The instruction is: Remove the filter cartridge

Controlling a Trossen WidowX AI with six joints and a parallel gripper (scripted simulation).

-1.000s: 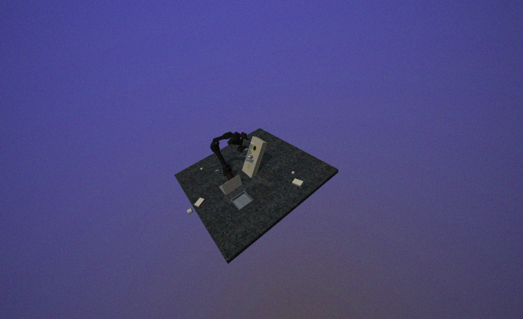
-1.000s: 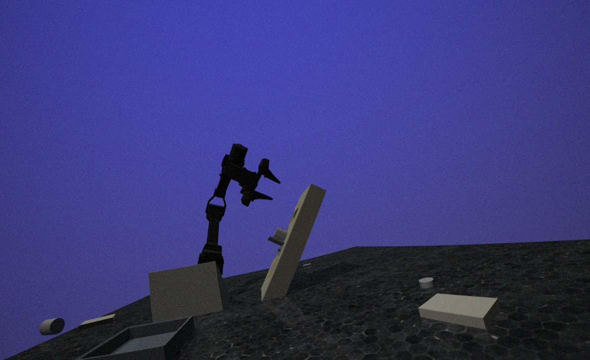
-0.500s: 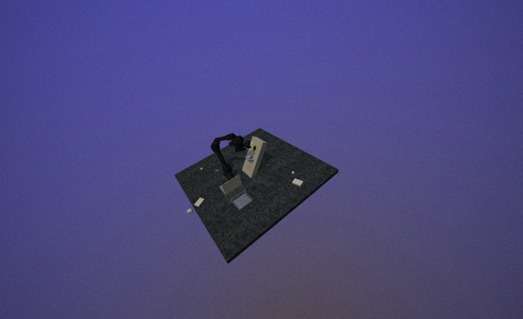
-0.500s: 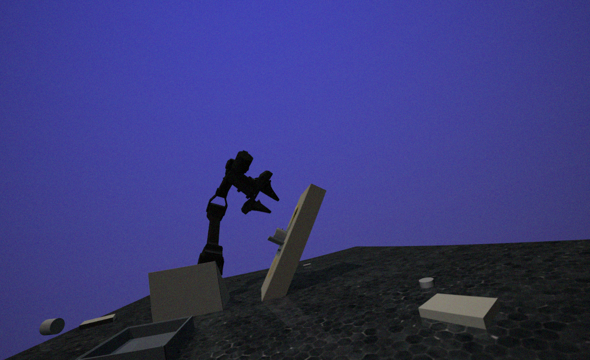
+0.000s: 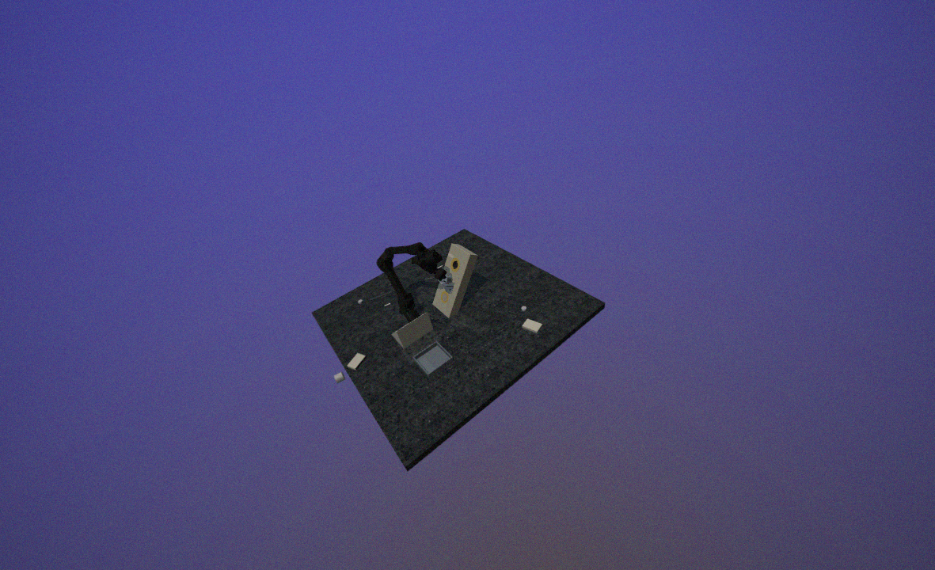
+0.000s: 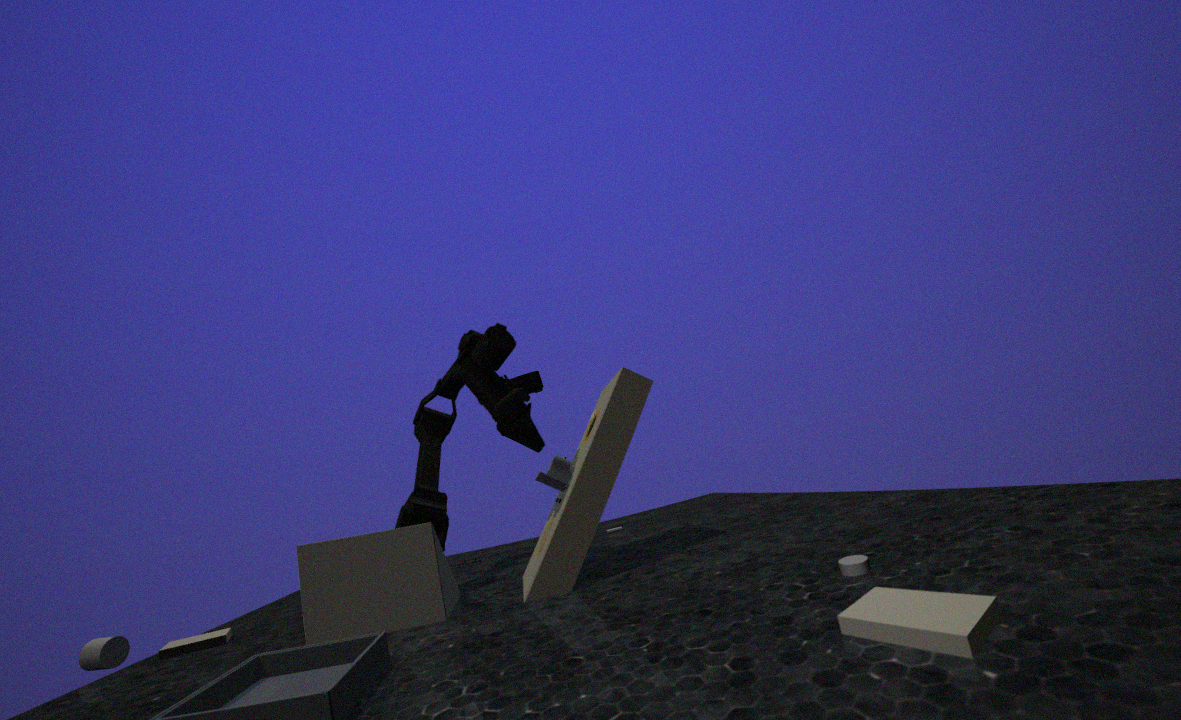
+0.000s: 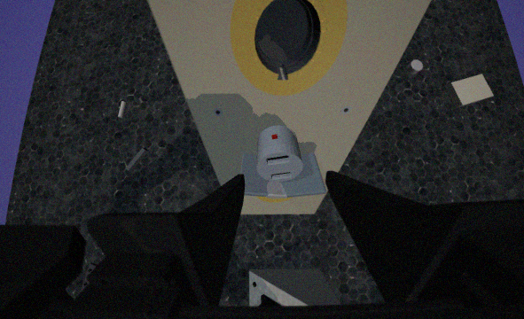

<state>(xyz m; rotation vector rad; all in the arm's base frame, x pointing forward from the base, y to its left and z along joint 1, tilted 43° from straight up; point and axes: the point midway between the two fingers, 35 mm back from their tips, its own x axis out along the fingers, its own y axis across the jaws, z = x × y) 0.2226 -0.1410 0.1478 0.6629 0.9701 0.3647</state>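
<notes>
Now: the round filter cartridge 4 cm below my gripper tip and 2 cm ahead of it. From my gripper tip the other things lie so: tray: 32 cm behind, 28 cm to the right, 21 cm below; beige service panel: 6 cm below, 6 cm ahead; grey flap: 8 cm below, 1 cm ahead.
</notes>
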